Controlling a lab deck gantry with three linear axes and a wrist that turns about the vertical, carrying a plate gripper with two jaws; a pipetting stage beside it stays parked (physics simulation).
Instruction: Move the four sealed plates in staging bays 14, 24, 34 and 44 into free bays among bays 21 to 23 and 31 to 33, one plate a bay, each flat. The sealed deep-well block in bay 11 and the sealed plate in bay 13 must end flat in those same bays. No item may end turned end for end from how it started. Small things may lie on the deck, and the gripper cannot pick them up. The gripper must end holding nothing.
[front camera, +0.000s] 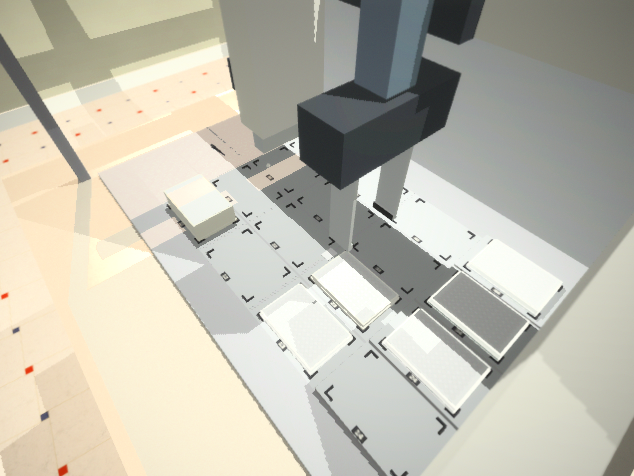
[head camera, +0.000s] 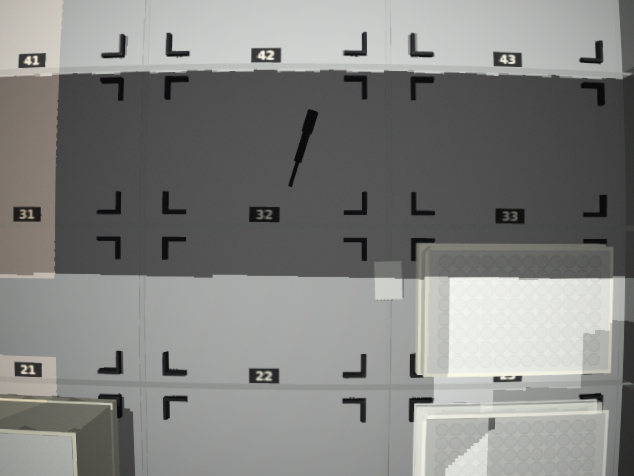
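Pixels of known places: gripper, fingertip midpoint: (front camera: 363, 226); robot's base at its link origin: (front camera: 168, 205).
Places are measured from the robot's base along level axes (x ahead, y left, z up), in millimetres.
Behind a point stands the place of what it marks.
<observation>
My gripper (front camera: 366, 229) {z 160, x 392, y 150 mm} is open and empty, high over the middle of the deck. A sealed plate (front camera: 354, 289) {z 14, x 399, y 143 mm} (head camera: 517, 312) {z 14, x 390, y 149 mm} lies flat in bay 23. The bay 13 plate (front camera: 306, 327) {z 14, x 400, y 40 mm} (head camera: 522, 445) {z 14, x 396, y 63 mm} lies flat in its bay. The sealed plates of bay 24 (front camera: 435, 358) {z 29, x 560, y 143 mm}, bay 34 (front camera: 478, 313) {z 29, x 559, y 250 mm} and bay 44 (front camera: 514, 276) {z 29, x 560, y 355 mm} lie in their bays along the right end. Bay 14 (front camera: 384, 404) {z 15, x 553, y 48 mm} holds no plate. The tall deep-well block (front camera: 202, 207) {z 42, x 94, y 38 mm} (head camera: 35, 450) {z 42, x 102, y 73 mm} stands in bay 11. Bays 22, 32 and 33 hold no plate.
A black pen-like tool (head camera: 303, 143) {z 5, x 254, y 257 mm} lies in bay 32. A small pale square piece (front camera: 327, 254) {z 1, x 309, y 164 mm} (head camera: 388, 289) {z 1, x 310, y 162 mm} lies between bays 22 and 23. A tiny round thing (front camera: 267, 164) {z 5, x 29, y 230 mm} lies in bay 31. The pipetting stage (front camera: 276, 66) stands behind the deck.
</observation>
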